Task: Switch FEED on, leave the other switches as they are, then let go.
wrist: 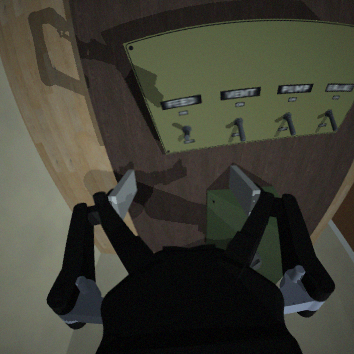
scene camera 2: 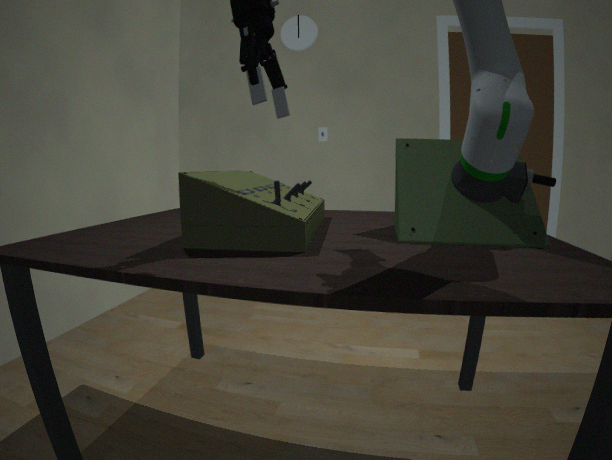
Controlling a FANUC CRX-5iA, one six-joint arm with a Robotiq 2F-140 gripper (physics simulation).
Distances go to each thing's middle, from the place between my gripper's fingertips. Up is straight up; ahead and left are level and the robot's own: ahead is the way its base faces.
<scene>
I see my gripper 100 mm short of the olive switch box (scene camera 2: 224,210), 160 mm to the left of it and 210 mm above it.
</scene>
